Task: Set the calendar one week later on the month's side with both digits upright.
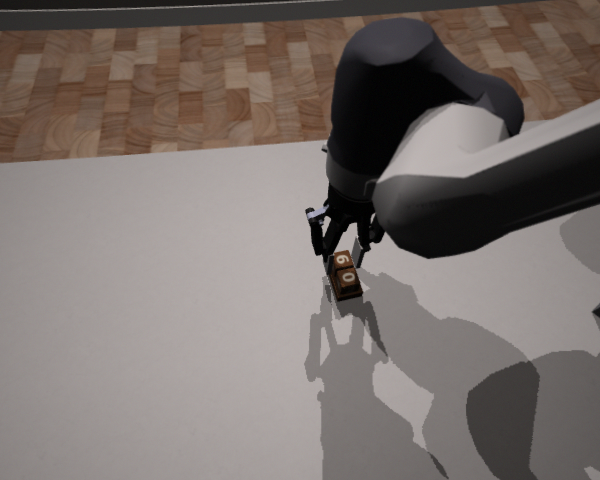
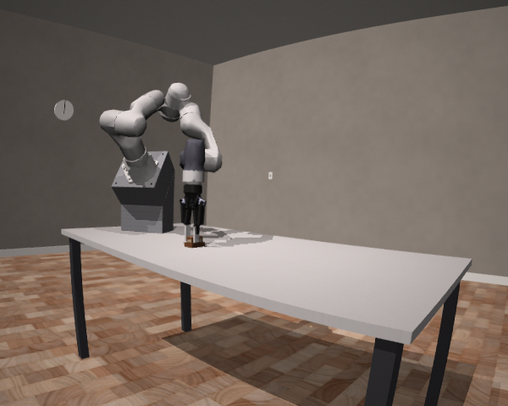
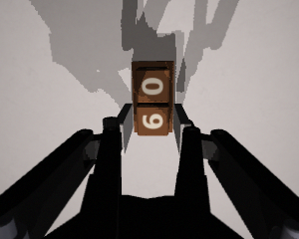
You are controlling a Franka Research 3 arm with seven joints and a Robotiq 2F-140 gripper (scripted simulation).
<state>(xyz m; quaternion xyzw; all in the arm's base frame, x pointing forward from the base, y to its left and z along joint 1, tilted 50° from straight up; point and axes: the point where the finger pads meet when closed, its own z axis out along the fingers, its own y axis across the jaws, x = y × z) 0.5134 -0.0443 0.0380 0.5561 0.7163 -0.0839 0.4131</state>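
The cube lies 3 cm below my hand.
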